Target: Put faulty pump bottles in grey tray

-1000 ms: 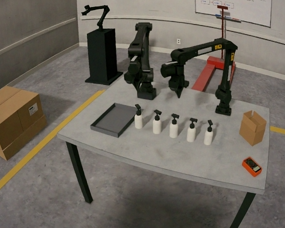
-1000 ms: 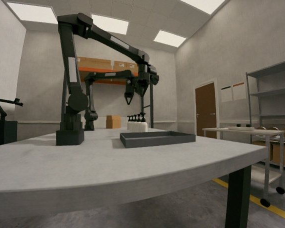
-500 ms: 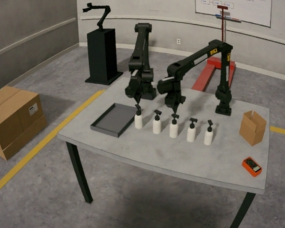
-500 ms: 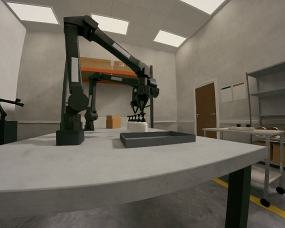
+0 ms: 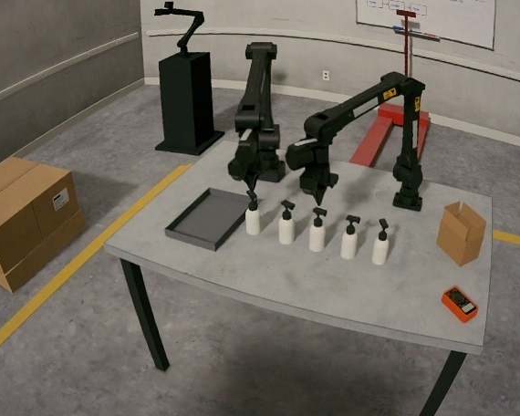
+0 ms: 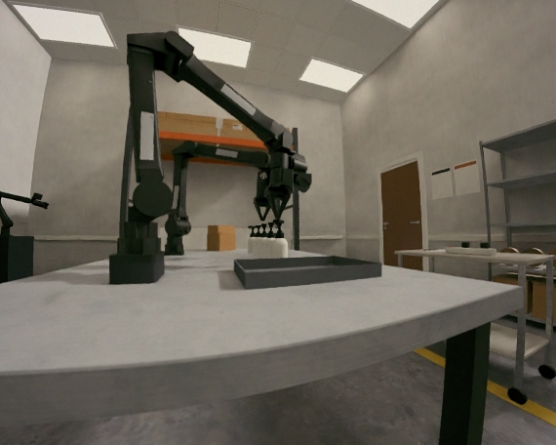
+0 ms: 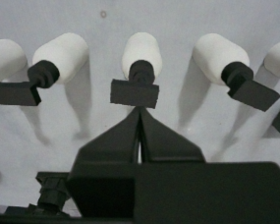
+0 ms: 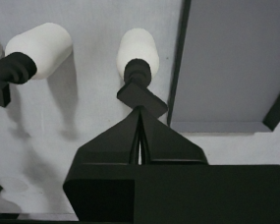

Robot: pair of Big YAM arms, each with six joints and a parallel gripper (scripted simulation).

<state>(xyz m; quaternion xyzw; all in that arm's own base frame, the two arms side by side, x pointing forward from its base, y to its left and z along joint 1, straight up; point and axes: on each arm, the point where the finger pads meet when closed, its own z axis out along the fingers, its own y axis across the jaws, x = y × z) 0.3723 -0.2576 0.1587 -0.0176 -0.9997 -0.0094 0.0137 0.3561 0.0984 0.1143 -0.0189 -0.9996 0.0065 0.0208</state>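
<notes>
The grey tray lies 160 mm to the right of my right hand and 150 mm below it. Also, from my right hand: orange multimeter (180 mm ahead, 760 mm to the left, 140 mm below).
</notes>
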